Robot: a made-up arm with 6 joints. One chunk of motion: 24 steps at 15 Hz.
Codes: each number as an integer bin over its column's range. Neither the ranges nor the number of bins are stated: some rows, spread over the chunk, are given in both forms.
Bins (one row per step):
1: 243 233 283 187 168 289
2: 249 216 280 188 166 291
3: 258 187 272 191 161 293
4: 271 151 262 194 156 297
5: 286 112 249 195 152 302
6: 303 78 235 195 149 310
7: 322 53 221 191 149 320
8: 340 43 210 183 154 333
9: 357 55 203 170 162 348
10: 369 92 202 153 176 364
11: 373 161 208 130 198 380
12: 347 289 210 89 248 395
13: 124 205 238 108 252 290
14: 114 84 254 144 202 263
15: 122 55 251 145 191 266
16: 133 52 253 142 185 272
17: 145 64 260 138 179 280
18: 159 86 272 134 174 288
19: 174 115 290 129 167 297
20: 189 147 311 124 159 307
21: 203 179 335 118 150 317
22: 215 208 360 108 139 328
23: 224 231 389 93 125 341
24: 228 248 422 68 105 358
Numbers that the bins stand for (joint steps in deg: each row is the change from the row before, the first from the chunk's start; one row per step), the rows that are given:
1: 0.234 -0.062 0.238 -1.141 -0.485 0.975
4: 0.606 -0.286 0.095 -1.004 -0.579 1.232
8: 1.524 -0.582 -0.262 -1.219 -0.595 2.387
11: 1.964 -0.259 -0.275 -2.256 -0.250 3.896
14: -1.483 -0.470 0.040 -1.982 -0.219 0.141
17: -1.070 -0.525 0.081 -2.099 -0.399 0.686
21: -0.299 -0.210 0.595 -2.491 -0.626 1.874
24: 0.034 -0.021 1.190 -3.469 -0.978 3.190
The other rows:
2: 0.314 -0.108 0.218 -1.121 -0.501 1.039
3: 0.433 -0.188 0.163 -1.062 -0.540 1.104
5: 0.806 -0.393 0.005 -0.984 -0.610 1.392
6: 1.032 -0.486 -0.090 -0.984 -0.634 1.649
7: 1.285 -0.555 -0.186 -1.062 -0.634 1.970
9: 1.751 -0.549 -0.310 -1.473 -0.532 2.869
10: 1.910 -0.448 -0.316 -1.806 -0.422 3.382
12: 1.618 0.092 -0.262 -3.058 0.141 4.377
13: -1.350 -0.138 -0.070 -2.686 0.173 1.007
15: -1.377 -0.549 0.019 -1.962 -0.305 0.237
16: -1.230 -0.558 0.033 -2.021 -0.352 0.430
18: -0.884 -0.464 0.163 -2.178 -0.438 0.943
19: -0.685 -0.385 0.286 -2.276 -0.493 1.232
20: -0.485 -0.297 0.430 -2.373 -0.555 1.553
22: -0.139 -0.130 0.766 -2.686 -0.712 2.227
23: -0.019 -0.067 0.964 -2.980 -0.822 2.644

